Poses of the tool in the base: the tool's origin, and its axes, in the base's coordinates. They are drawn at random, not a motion.
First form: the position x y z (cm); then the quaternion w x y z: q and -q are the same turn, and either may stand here.
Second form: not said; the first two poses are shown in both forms.
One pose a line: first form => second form
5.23, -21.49, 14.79, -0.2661, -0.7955, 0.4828, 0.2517 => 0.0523, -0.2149, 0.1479, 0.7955, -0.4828, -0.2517, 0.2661
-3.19, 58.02, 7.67, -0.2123, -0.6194, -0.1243, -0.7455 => -0.0319, 0.5802, 0.0767, 0.6194, 0.1243, 0.7455, 0.2123
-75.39, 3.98, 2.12, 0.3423, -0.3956, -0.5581, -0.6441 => -0.7539, 0.0398, 0.0212, -0.3956, -0.5581, -0.6441, 0.3423
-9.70, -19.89, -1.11, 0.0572, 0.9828, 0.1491, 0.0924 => -0.0970, -0.1989, -0.0111, 0.9828, 0.1491, 0.0924, 0.0572
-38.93, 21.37, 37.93, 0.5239, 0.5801, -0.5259, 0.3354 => -0.3893, 0.2137, 0.3793, 0.5801, -0.5259, 0.3354, 0.5239
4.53, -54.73, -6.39, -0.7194, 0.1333, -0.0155, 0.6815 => 0.0453, -0.5473, -0.0639, -0.1333, 0.0155, -0.6815, 0.7194
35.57, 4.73, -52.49, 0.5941, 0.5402, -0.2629, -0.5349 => 0.3557, 0.0473, -0.5249, 0.5402, -0.2629, -0.5349, 0.5941
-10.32, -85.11, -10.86, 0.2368, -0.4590, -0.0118, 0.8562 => -0.1032, -0.8511, -0.1086, -0.4590, -0.0118, 0.8562, 0.2368
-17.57, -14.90, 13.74, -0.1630, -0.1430, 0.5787, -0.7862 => -0.1757, -0.1490, 0.1374, 0.1430, -0.5787, 0.7862, 0.1630
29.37, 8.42, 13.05, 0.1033, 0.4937, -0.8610, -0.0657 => 0.2937, 0.0842, 0.1305, 0.4937, -0.8610, -0.0657, 0.1033
